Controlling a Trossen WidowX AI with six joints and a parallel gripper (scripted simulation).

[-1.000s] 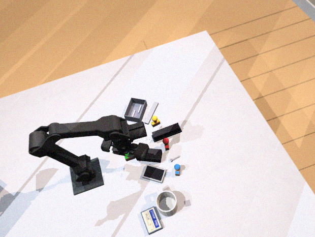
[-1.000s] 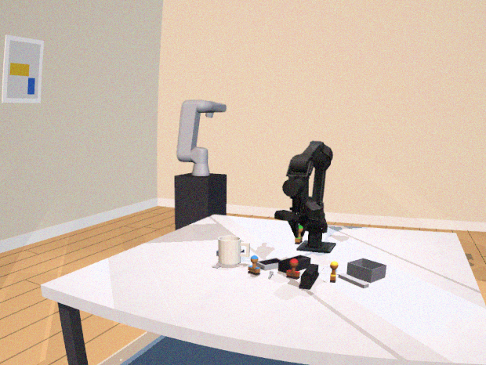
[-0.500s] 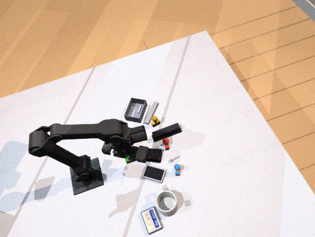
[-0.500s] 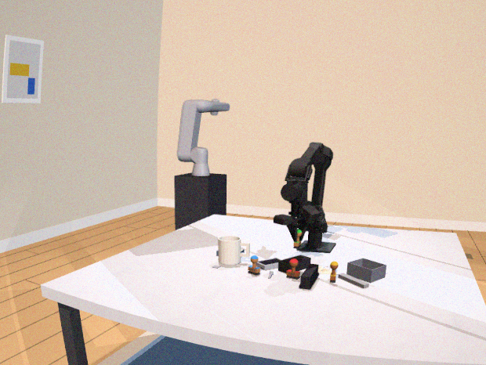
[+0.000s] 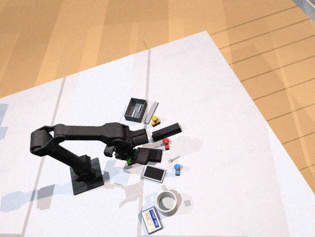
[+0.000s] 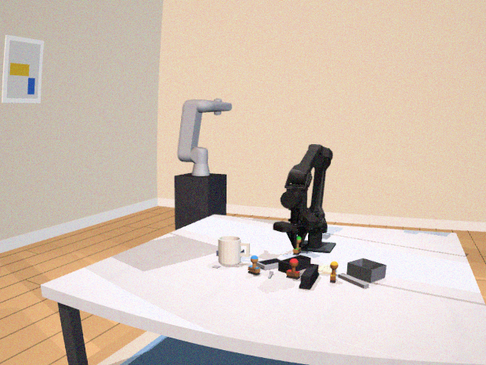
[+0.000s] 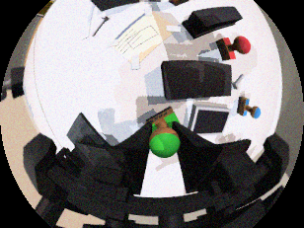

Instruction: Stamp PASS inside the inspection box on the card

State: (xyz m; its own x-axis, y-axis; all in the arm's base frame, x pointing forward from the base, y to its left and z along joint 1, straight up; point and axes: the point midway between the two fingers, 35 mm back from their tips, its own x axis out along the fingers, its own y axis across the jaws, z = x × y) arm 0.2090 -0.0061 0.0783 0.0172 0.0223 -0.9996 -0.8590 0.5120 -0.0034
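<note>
My gripper tip is 8 cm short of the black block, 2 cm to the right of it and 4 cm above it. From my gripper tip the other things lie so: green-knobbed stamp right at my gripper tip; beige card 4 cm ahead, 13 cm to the left, 6 cm below; dark ink pad 8 cm ahead, 7 cm to the right, 5 cm below.
</note>
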